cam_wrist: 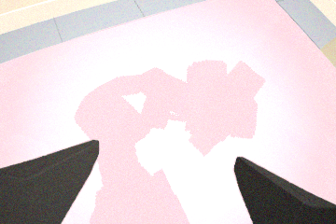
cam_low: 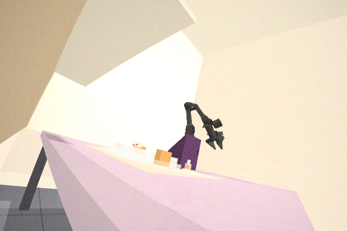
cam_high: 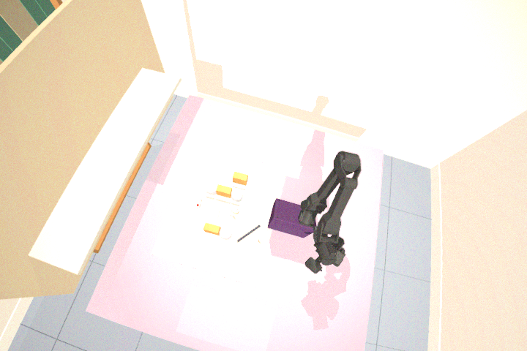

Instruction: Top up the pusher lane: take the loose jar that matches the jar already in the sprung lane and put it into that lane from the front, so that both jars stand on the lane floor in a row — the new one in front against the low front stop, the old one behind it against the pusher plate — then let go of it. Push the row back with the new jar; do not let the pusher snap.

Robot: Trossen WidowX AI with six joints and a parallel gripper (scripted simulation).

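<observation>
My gripper tip is now 36 cm short of the thin dark rod, 8 cm to the left of it and 18 cm above it. From my gripper tip the other things lie so: small red dot: 64 cm ahead, 15 cm to the right, 12 cm below.
</observation>
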